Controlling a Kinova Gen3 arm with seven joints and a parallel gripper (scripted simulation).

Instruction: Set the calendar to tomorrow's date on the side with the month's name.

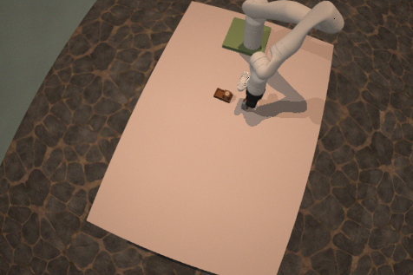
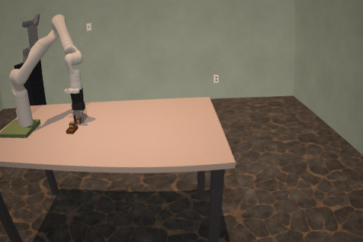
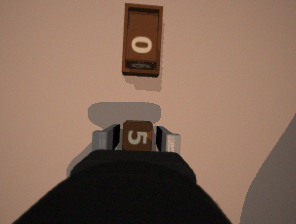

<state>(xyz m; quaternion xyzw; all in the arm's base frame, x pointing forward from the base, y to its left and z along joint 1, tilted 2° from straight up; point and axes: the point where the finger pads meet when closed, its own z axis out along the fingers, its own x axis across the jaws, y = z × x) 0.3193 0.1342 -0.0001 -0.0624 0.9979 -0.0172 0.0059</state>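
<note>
Now: hand 1 cm short of the brown cube and 9 cm to the left of it. The rest, counted from my hand: brown tray 1 cm ahead, 11 cm to the right, 2 cm below.
</note>
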